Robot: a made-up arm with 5 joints.
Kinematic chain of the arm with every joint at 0, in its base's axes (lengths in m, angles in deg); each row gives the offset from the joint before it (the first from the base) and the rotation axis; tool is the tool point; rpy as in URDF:
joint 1: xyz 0 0 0.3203 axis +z
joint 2: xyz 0 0 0 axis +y
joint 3: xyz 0.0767 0 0.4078 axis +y
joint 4: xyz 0.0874 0 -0.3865 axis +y
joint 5: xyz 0.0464 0 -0.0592 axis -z
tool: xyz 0 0 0 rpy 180 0 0
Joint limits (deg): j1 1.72..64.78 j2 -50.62..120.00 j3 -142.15..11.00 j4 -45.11..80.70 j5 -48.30..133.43
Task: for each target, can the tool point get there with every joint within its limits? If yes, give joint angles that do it. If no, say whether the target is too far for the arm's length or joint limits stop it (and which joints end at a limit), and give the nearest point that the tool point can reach.
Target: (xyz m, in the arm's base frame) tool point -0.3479 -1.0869 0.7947
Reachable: no: too far | nearest point -0.2182 -0.4632 0.9881 | short by 0.666 m
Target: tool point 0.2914 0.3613 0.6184
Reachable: yes | joints 51.11 -8.37 -49.53 -5.35 -0.09
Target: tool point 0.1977 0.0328 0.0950
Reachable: yes | joints 9.43 50.02 -22.43 63.22 102.57
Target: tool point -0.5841 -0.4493 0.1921
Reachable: no: joint limits stop it (at a limit: joint 2) | nearest point -0.1208 -0.0929 0.1131 | short by 0.590 m
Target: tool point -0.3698 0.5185 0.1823
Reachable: no: joint limits stop it (at a limit: joint 1) | nearest point 0.1327 0.2818 0.1823 | short by 0.555 m
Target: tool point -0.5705 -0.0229 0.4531
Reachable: no: joint limits stop it (at a limit: joint 2) | nearest point -0.1142 -0.0046 0.2453 | short by 0.502 m
